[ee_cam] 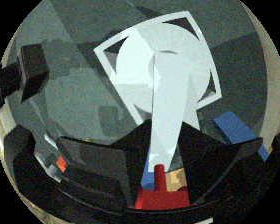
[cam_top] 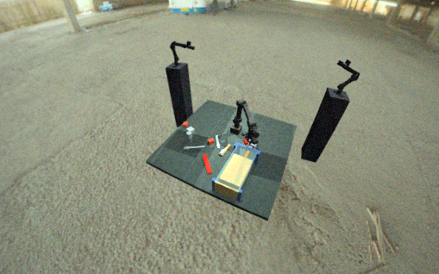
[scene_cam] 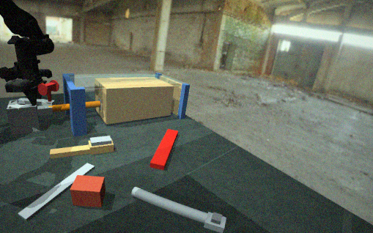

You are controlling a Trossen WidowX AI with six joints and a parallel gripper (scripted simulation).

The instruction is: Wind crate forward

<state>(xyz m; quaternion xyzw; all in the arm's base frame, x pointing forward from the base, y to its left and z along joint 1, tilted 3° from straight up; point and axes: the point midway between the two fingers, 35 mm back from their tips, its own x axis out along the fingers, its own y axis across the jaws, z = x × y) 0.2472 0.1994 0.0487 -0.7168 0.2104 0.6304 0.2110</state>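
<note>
My gripper tip is 10 mm short of the winch handle, 10 mm to the left of it and 20 mm below it. From my gripper tip the other things lie so: wooden-handled tool (100 mm ahead, 230 mm to the right, 70 mm below); winch (60 mm behind, 20 mm to the left, 60 mm below); red knob (40 mm ahead, 30 mm to the right, 50 mm above).
</note>
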